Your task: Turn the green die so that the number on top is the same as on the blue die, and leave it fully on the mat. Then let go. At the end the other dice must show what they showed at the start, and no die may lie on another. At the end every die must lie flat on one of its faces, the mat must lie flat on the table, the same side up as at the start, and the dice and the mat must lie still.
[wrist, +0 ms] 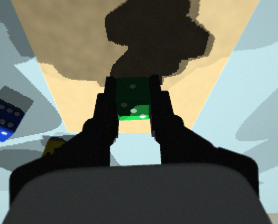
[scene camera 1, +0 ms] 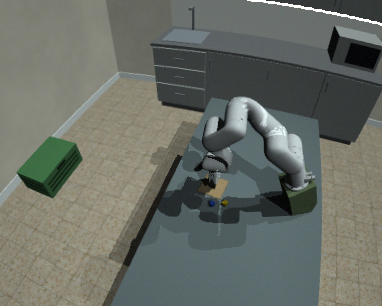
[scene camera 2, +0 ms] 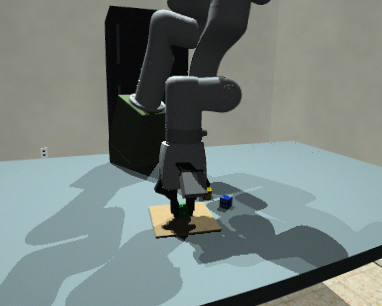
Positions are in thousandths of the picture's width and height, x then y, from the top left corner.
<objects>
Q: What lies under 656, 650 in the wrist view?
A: The gripper.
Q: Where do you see a tan mat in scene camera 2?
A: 433, 734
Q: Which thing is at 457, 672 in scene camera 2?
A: The gripper.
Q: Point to a tan mat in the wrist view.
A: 275, 239
</objects>
